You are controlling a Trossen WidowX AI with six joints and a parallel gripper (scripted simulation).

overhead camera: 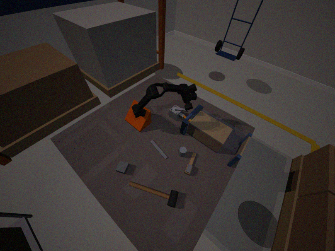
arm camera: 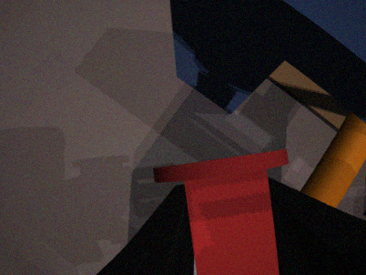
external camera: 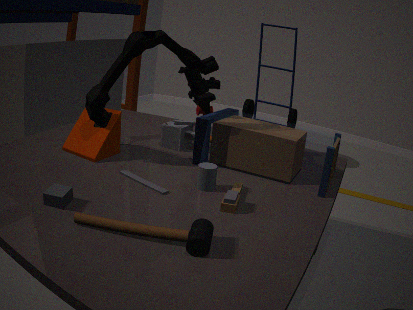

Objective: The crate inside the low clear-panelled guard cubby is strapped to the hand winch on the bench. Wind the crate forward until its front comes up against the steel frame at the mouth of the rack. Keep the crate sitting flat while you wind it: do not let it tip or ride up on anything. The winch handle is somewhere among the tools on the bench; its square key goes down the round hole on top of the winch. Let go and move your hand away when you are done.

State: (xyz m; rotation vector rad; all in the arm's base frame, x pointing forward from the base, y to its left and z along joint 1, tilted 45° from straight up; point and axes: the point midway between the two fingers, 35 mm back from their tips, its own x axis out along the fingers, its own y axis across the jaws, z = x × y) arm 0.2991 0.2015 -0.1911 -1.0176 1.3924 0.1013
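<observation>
Now: the grey winch 12 cm behind my gripper tip, 10 cm below it and 6 cm to the right of it. Round my gripper tip: flat grey bar (44 cm to the right, 13 cm below, 3 cm behind); red knob (1 cm to the right, 1 cm behind); small wooden tool (41 cm to the right, 25 cm ahead, 11 cm below).
</observation>
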